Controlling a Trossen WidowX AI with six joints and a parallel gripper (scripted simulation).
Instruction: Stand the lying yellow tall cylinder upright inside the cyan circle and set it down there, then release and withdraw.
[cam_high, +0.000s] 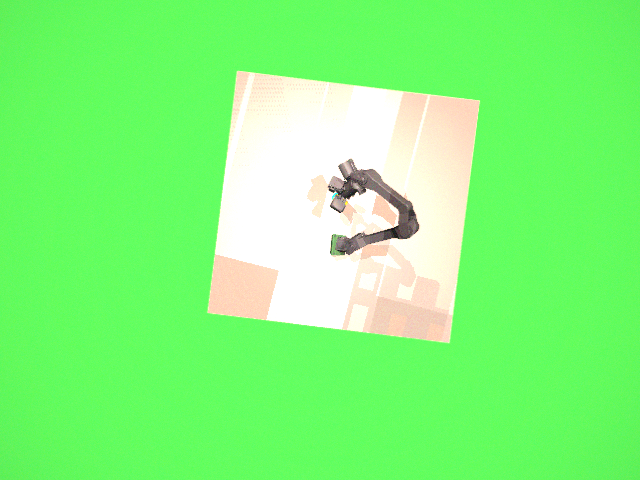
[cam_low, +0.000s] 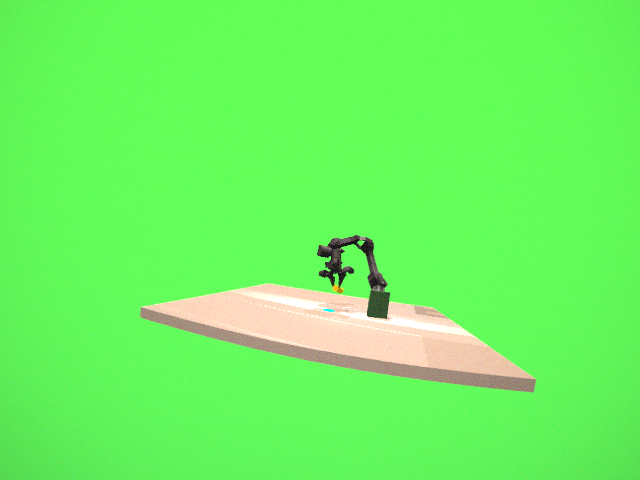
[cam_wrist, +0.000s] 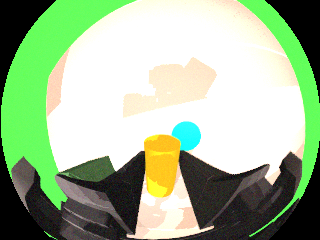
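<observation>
Right now the cyan circle is 12 cm below my gripper tip, 2 cm ahead of it and 1 cm to the right of it. From my gripper tip the other things lie so: yellow cylinder (2 cm to the right, 1 cm below, 1 cm behind).
</observation>
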